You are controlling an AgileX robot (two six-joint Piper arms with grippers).
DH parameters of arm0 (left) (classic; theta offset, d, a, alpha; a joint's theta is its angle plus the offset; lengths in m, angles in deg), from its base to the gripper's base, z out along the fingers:
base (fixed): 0 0 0 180
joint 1: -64.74 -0.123 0 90
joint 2: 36.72 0 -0.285 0
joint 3: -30.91 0 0.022 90
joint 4: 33.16 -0.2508 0 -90
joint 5: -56.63 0 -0.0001 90
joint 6: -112.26 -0.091 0 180
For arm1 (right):
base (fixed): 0 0 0 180
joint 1: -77.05 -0.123 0 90
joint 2: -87.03 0 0.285 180
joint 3: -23.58 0 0.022 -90
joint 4: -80.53 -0.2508 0 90
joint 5: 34.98 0 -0.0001 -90
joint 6: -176.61 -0.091 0 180
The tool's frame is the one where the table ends.
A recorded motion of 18 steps. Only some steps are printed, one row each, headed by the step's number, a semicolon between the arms.
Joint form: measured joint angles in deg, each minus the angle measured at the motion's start. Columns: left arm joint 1, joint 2, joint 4, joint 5, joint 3, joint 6; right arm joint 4, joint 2, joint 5, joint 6, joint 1, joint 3.
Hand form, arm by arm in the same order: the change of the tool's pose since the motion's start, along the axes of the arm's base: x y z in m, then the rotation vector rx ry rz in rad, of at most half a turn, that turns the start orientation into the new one. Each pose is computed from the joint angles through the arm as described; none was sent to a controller.
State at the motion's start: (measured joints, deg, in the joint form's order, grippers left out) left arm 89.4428 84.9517 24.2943 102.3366 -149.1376 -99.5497; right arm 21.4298 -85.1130 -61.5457 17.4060 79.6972 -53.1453
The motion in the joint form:
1: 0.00 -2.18 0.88 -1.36 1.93 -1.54; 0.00 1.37 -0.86 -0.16 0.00 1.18
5: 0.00 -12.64 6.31 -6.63 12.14 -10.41; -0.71 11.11 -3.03 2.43 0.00 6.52
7: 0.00 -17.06 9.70 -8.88 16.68 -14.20; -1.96 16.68 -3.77 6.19 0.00 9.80
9: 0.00 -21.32 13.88 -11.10 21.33 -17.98; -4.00 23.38 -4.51 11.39 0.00 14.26
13: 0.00 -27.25 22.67 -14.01 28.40 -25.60; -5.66 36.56 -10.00 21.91 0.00 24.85
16: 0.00 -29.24 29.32 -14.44 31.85 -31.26; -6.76 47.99 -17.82 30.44 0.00 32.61
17: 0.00 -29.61 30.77 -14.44 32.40 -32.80; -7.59 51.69 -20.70 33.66 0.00 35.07
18: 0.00 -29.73 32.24 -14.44 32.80 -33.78; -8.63 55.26 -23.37 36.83 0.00 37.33
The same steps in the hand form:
1: -0.0055 0.0034 0.0073 -0.0063 -0.0335 0.0066; 0.0006 0.0010 0.0050 0.0019 0.0120 0.0124
5: -0.0386 0.0216 0.0338 -0.0339 -0.1738 0.0218; 0.0123 0.0034 0.0254 -0.0239 0.0910 0.0543
7: -0.0539 0.0299 0.0420 -0.0507 -0.2220 0.0422; 0.0219 0.0043 0.0383 -0.0586 0.1110 0.0805
9: -0.0694 0.0384 0.0476 -0.0704 -0.2593 0.0730; 0.0364 0.0053 0.0559 -0.1009 0.1177 0.1134
13: -0.0922 0.0510 0.0515 -0.1092 -0.3089 0.1255; 0.0705 0.0109 0.0915 -0.2210 0.1173 0.2476
16: -0.1020 0.0554 0.0493 -0.1413 -0.3213 0.1489; 0.1030 0.0184 0.1059 -0.2954 0.1424 0.4231
17: -0.1035 0.0561 0.0494 -0.1484 -0.3297 0.1501; 0.1141 0.0212 0.1092 -0.3120 0.1411 0.4883
18: -0.1042 0.0564 0.0491 -0.1573 -0.3293 0.1579; 0.1251 0.0238 0.1115 -0.3220 0.1361 0.5494

